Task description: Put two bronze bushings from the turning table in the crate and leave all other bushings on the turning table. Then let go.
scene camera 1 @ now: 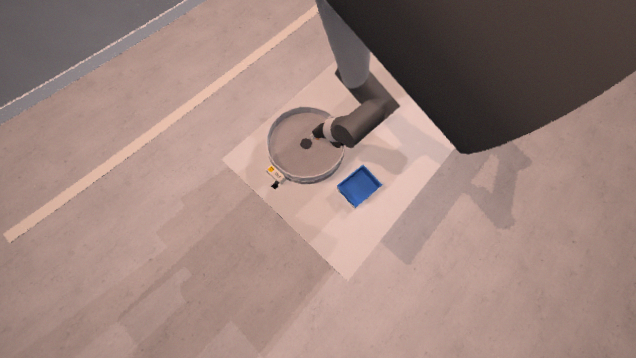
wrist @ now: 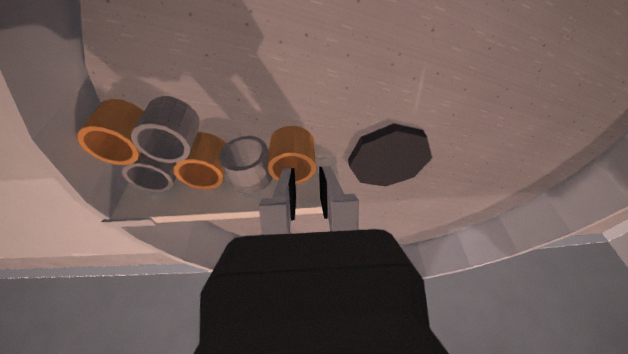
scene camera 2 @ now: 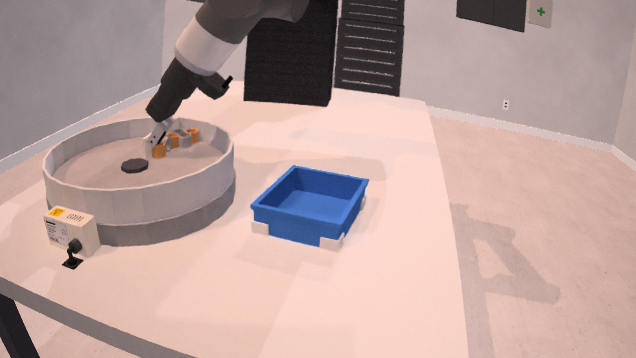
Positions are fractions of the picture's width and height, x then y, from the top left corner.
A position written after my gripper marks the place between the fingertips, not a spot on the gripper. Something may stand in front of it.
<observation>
In view: my gripper (scene camera 2: 0.24, 0.40) and a blue crate (scene camera 2: 0.49, 0.58).
My gripper also shows in the wrist view (wrist: 0.49, 0.52). The blue crate is seen too in scene camera 1 (scene camera 1: 0.57, 0.52).
</observation>
